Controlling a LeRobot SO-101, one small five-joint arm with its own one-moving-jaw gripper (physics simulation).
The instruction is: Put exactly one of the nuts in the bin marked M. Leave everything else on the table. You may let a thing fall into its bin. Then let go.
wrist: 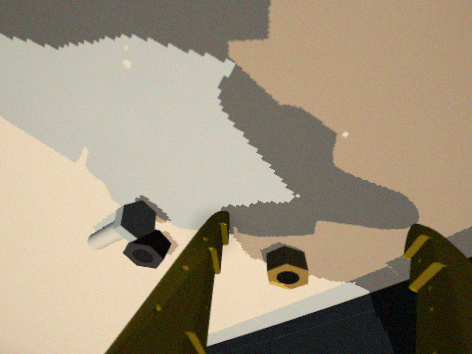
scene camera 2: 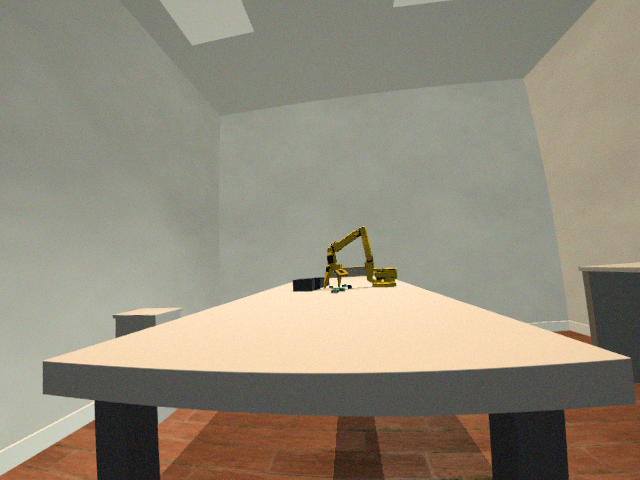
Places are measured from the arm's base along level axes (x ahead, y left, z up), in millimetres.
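Pixels of known places: hand at its tool point: (wrist: 228,223) (scene camera 2: 338,286); arm's base at its link origin: (scene camera 2: 379,286).
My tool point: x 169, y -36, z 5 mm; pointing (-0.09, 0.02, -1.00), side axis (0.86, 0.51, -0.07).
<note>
For each thing: its top centre in the pictures, then the offset to it from my tool point. Level surfaces: height alone.
- brass-coloured nut at its top centre: (wrist: 287,277) dx +33, dy -10, dz +4 mm
- black nut at its top centre: (wrist: 142,256) dx -23, dy -36, dz +4 mm
- bolt at its top centre: (wrist: 103,246) dx -37, dy -31, dz +8 mm
- dark bin at its top centre: (scene camera 2: 312,277) dx +116, dy -40, dz +41 mm
- green thing at its top centre: (scene camera 2: 338,287) dx -8, dy +129, dz +9 mm
- table at its surface level: dz -5 mm
My gripper (scene camera 2: 332,286) (wrist: 320,225) is open, its two jaws wide apart with a V-shaped gap. In the wrist view a brass-coloured nut (wrist: 287,267) lies on the table, drawn in the gap between the jaws, nearer the left jaw and touching neither. A black nut (wrist: 146,249) lies left of the left jaw, against the dark head of a bolt (wrist: 131,221) with a pale shank. In the scene view the jaws point down at the table beside a dark bin (scene camera 2: 305,284). The letter M does not show in either view, and the nuts are too small to tell apart in the scene view.
A dark bin wall (wrist: 300,325) crosses the bottom right of the wrist view, behind the right jaw. In the scene view a green thing (scene camera 2: 338,288) and small dark things (scene camera 2: 346,286) lie near the jaws on the table (scene camera 2: 341,335). The arm's base (scene camera 2: 385,276) stands to the right.
</note>
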